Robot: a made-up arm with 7 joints. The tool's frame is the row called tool.
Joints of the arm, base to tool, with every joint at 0 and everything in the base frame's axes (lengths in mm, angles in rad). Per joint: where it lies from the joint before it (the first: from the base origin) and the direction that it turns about. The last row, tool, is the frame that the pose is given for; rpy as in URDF.
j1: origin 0 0 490 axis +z
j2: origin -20 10 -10 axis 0 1 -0.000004
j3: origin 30 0 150 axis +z
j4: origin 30 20 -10 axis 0 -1 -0.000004
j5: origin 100 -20 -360 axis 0 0.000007 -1
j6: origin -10 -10 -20 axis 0 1 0.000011
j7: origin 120 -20 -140 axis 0 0.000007 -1
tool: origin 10 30 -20 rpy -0.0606 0.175 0.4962
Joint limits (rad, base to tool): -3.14..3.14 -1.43..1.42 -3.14..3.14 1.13..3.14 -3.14..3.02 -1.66..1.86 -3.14..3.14
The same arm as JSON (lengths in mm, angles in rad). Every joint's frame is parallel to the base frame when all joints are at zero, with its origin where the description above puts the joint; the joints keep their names.
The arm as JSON. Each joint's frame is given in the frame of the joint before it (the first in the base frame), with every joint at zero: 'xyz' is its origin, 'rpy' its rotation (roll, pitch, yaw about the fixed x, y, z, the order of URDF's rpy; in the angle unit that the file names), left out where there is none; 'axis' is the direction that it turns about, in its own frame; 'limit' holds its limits. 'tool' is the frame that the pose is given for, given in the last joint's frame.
{
  "units": {
    "length": "mm",
    "angle": "rad"
  },
  "joints": [
    {
      "name": "j1",
      "type": "revolute",
      "origin": {
        "xyz": [
          0.0,
          0.0,
          490.0
        ]
      },
      "axis": [
        0.0,
        0.0,
        1.0
      ],
      "limit": {
        "lower": -3.14,
        "upper": 3.14
      }
    },
    {
      "name": "j2",
      "type": "revolute",
      "origin": {
        "xyz": [
          -20.0,
          10.0,
          -10.0
        ]
      },
      "axis": [
        0.0,
        1.0,
        0.0
      ],
      "limit": {
        "lower": -1.43,
        "upper": 1.42
      }
    },
    {
      "name": "j3",
      "type": "revolute",
      "origin": {
        "xyz": [
          30.0,
          0.0,
          150.0
        ]
      },
      "axis": [
        0.0,
        0.0,
        1.0
      ],
      "limit": {
        "lower": -3.14,
        "upper": 3.14
      }
    },
    {
      "name": "j4",
      "type": "revolute",
      "origin": {
        "xyz": [
          30.0,
          20.0,
          -10.0
        ]
      },
      "axis": [
        0.0,
        -1.0,
        0.0
      ],
      "limit": {
        "lower": 1.13,
        "upper": 3.14
      }
    },
    {
      "name": "j5",
      "type": "revolute",
      "origin": {
        "xyz": [
          100.0,
          -20.0,
          -360.0
        ]
      },
      "axis": [
        0.0,
        0.0,
        -1.0
      ],
      "limit": {
        "lower": -3.14,
        "upper": 3.02
      }
    },
    {
      "name": "j6",
      "type": "revolute",
      "origin": {
        "xyz": [
          -10.0,
          -10.0,
          -20.0
        ]
      },
      "axis": [
        0.0,
        1.0,
        0.0
      ],
      "limit": {
        "lower": -1.66,
        "upper": 1.86
      }
    },
    {
      "name": "j7",
      "type": "revolute",
      "origin": {
        "xyz": [
          120.0,
          -20.0,
          -140.0
        ]
      },
      "axis": [
        0.0,
        0.0,
        -1.0
      ],
      "limit": {
        "lower": -3.14,
        "upper": 3.14
      }
    }
  ],
  "tool": {
    "origin": {
      "xyz": [
        10.0,
        30.0,
        -20.0
      ],
      "rpy": [
        -0.0606,
        0.175,
        0.4962
      ]
    }
  }
}

